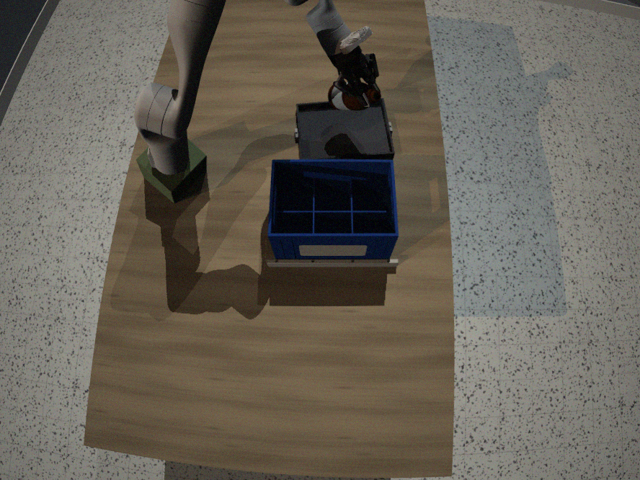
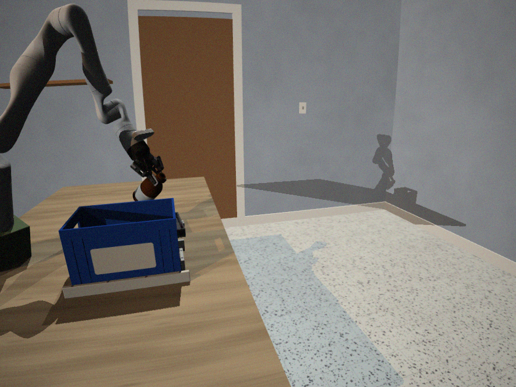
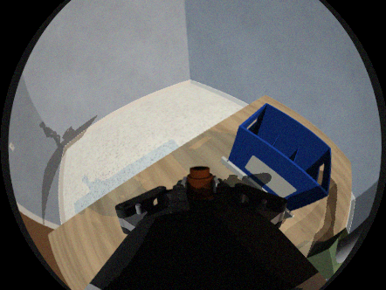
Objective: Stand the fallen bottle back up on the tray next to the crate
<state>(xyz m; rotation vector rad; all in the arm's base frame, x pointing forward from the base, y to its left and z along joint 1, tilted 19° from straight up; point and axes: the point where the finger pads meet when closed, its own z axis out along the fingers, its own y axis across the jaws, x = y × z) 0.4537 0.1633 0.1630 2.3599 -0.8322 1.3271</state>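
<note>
The brown bottle is 3 cm behind my hand, 2 cm to the left of it and 3 cm below it. Also, from my hand: tray: 6 cm behind, 3 cm to the left, 19 cm below; blue crate: 9 cm behind, 26 cm to the right, 12 cm below.
</note>
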